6 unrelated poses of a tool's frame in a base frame.
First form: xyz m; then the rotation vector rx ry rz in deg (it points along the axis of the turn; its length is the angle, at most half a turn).
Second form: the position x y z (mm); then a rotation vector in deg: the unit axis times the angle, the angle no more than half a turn. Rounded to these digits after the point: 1 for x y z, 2 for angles.
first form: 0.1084 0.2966 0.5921 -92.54 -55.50 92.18
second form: 108.4 296.6 592.1 -92.54 -55.50 92.18
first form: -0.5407 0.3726 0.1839 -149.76 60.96 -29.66
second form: -540.7 372.6 183.9 -149.76 60.96 -29.66
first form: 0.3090 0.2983 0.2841 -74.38 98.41 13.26
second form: 309.0 298.3 284.1 -74.38 98.41 13.26
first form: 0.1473 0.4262 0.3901 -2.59 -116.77 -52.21
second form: 147.3 426.2 390.1 -2.59 -116.77 -52.21
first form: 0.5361 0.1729 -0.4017 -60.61 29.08 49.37
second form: 536.1 172.9 -401.7 -60.61 29.08 49.37
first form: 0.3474 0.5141 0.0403 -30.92 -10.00 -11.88
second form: 347.4 514.1 40.3 -30.92 -10.00 -11.88
